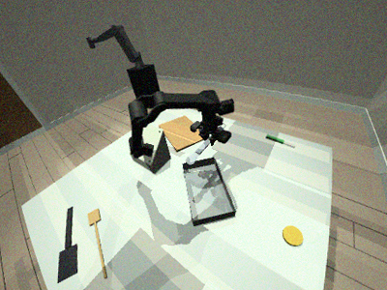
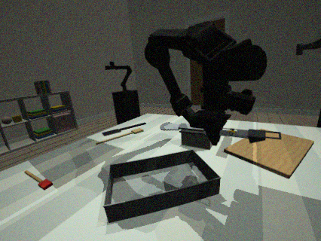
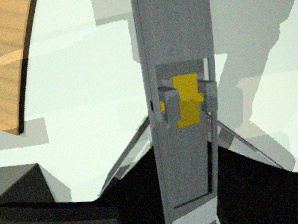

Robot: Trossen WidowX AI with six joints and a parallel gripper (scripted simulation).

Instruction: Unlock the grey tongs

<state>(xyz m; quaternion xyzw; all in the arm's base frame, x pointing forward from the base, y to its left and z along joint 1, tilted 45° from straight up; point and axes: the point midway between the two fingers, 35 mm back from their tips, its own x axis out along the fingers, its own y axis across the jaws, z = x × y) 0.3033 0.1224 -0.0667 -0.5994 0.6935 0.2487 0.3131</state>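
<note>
The yellow lock piece lies 1 cm ahead of my gripper tip, 4 cm to the left of it and 4 cm above it. The rest, counted from my gripper tip: black spatula 35 cm behind, 66 cm to the right, 15 cm below; then grey roasting tin 4 cm ahead, 15 cm to the right, 12 cm below; then wooden board 33 cm behind, 20 cm to the left, 14 cm below.
</note>
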